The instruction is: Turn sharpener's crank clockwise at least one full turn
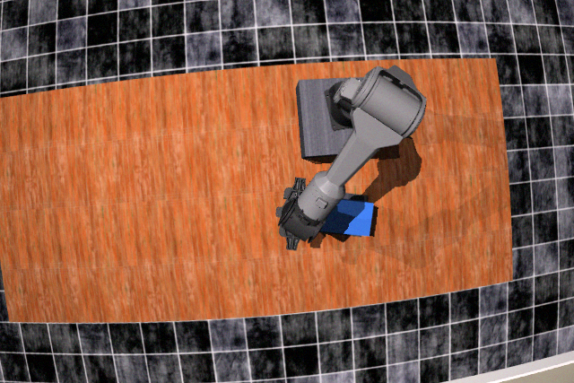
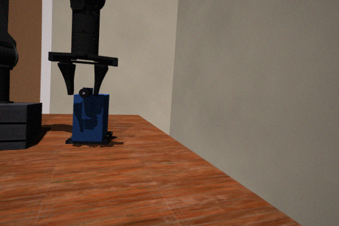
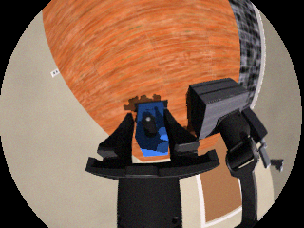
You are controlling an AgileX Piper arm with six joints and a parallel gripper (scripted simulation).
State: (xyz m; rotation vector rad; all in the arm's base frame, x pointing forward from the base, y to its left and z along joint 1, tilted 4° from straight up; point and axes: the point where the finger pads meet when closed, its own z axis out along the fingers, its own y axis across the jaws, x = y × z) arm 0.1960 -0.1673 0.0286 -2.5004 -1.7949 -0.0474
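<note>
Right now my hand is 1 cm short of the black knob and 2 cm to the right of it.
</note>
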